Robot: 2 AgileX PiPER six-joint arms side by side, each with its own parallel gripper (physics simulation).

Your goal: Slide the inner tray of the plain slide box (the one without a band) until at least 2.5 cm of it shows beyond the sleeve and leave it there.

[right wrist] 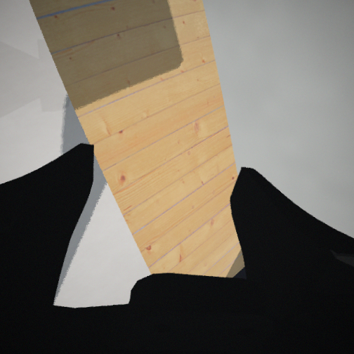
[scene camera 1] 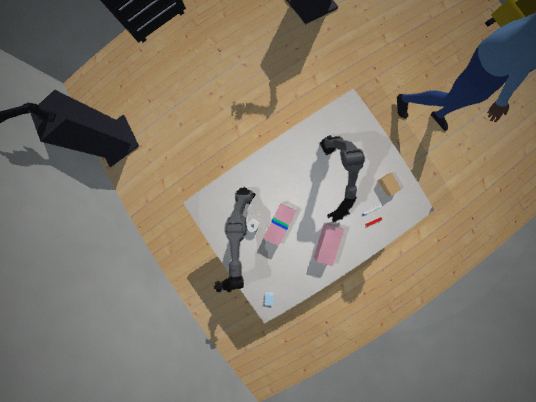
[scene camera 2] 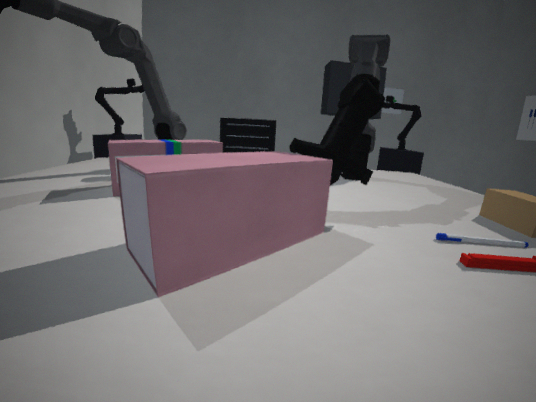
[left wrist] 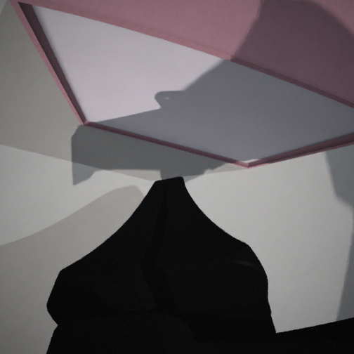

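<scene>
The plain pink slide box [scene camera 1: 329, 244] [scene camera 2: 235, 215] [left wrist: 200, 20] lies on the table, long and upright-sided. The pale end of its inner tray [scene camera 2: 137, 220] [left wrist: 115, 75] sits about flush inside the sleeve at both ends that show. My left gripper [scene camera 1: 334, 218] [left wrist: 172, 195] is shut and empty, its tips just in front of the box's upper end in scene camera 1; whether they touch it I cannot tell. My right gripper [scene camera 1: 217, 286] [right wrist: 166, 173] is open and empty, beyond the table's lower left edge in scene camera 1.
The banded pink box [scene camera 1: 286, 212] [scene camera 2: 140, 148] lies beside the plain one. A white ring-like thing [scene camera 1: 252, 225] is near the right arm. A light blue block [scene camera 1: 268, 300], a red clip-like bar [scene camera 1: 373, 222] [scene camera 2: 500, 262], a blue-white pen [scene camera 1: 371, 210] [scene camera 2: 485, 241] and a tan block [scene camera 1: 389, 184] [scene camera 2: 510, 207] lie around.
</scene>
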